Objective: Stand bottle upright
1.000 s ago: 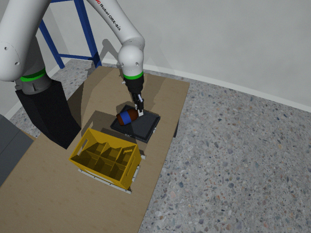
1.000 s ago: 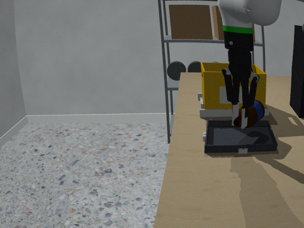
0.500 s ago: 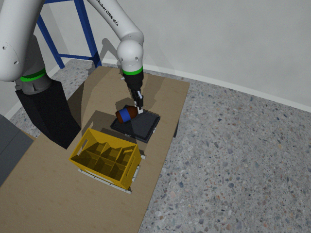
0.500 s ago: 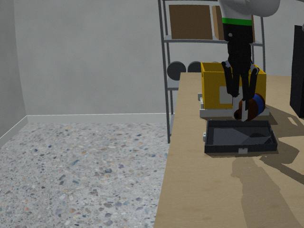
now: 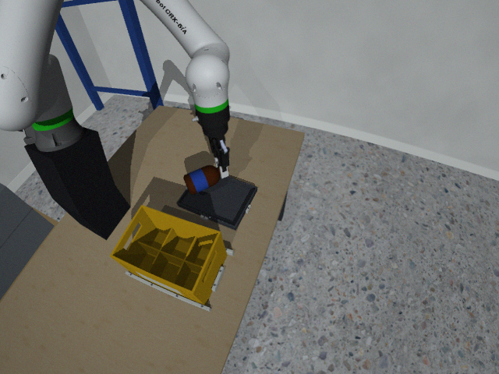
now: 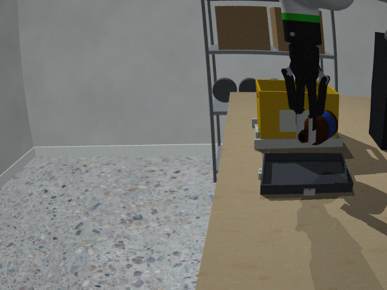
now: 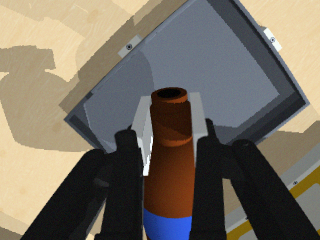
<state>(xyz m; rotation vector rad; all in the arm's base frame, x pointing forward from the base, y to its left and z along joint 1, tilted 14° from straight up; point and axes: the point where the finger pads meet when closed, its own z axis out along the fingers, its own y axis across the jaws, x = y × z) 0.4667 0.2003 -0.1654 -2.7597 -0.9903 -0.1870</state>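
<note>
Right now my hand is 4 cm to the left of the brown bottle, 4 cm past it and 2 cm above it. Round my hand: dark grey tray (13 cm below, 4 cm to the right, 2 cm behind); then yellow crate (33 cm to the right, 8 cm behind, 6 cm below).
</note>
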